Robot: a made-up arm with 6 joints.
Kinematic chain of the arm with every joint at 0, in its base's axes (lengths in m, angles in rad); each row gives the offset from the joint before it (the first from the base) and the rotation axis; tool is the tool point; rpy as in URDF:
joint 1: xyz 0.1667 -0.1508 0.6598 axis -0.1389 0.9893 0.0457
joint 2: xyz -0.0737 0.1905 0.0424 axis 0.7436 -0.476 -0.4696
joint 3: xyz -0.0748 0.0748 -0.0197 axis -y
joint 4: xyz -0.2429 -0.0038 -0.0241 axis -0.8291 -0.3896 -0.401
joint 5: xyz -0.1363 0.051 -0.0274 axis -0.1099 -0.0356 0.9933
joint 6: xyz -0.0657 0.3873 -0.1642 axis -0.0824 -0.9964 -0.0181
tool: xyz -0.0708 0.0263 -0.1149 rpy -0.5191 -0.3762 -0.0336
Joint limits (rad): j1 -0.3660..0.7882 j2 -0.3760..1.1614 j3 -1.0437..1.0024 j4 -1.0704..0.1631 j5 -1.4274..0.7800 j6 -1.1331..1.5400
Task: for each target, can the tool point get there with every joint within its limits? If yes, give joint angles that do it. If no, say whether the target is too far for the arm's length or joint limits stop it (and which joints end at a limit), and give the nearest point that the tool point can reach.
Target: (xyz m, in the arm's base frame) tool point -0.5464 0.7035 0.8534
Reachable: yes | joints 0.0982 0.6769 -0.4611 -0.1696 0.3813 0.0642
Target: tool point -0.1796 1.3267 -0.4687
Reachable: no: too far | nearest point -0.0782 0.7610 0.0494 | short by 0.774 m
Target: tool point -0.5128 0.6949 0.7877
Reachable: yes | joints 0.0435 0.4398 -0.1240 -0.5837 0.1111 0.4740
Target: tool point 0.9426 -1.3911 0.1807
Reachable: no: too far | nearest point 0.3943 0.0755 0.6104 | short by 1.624 m
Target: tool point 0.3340 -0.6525 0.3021
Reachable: no: joint limits stop it (at a limit: joint 1, joint 2, joint 4, joint 5, joint 6) | nearest point 0.1253 0.0845 0.3970 | short by 0.772 m
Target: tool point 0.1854 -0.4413 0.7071
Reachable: no: joint limits stop it (at a limit: joint 1, joint 2, joint 3, joint 4, joint 5, joint 6) | nearest point 0.2648 0.0436 0.8299 | short by 0.506 m
